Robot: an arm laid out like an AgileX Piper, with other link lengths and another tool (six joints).
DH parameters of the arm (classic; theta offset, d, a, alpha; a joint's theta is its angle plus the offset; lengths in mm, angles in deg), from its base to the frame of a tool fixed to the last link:
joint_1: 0 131.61 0 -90
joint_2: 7.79 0 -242.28 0
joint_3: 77.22 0 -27.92 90
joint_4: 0 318.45 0 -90
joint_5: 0 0 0 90
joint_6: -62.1 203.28 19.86 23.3
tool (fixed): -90 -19.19 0 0
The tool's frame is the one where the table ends.
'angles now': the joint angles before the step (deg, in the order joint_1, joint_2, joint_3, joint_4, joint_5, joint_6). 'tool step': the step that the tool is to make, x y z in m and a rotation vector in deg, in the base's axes. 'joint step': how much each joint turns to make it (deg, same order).
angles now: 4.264 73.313 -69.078 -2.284 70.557 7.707
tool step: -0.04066 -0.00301 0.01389 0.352 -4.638 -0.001
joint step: 0.001 -12.752 8.476 0.000 -0.375 0.018
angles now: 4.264 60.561 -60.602 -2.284 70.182 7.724
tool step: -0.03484 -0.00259 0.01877 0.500 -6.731 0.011
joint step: 0.000 -12.560 6.091 0.000 -0.281 0.000
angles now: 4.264 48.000 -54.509 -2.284 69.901 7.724
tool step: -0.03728 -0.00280 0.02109 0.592 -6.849 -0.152
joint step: -0.003 -12.447 3.974 0.002 1.604 0.108
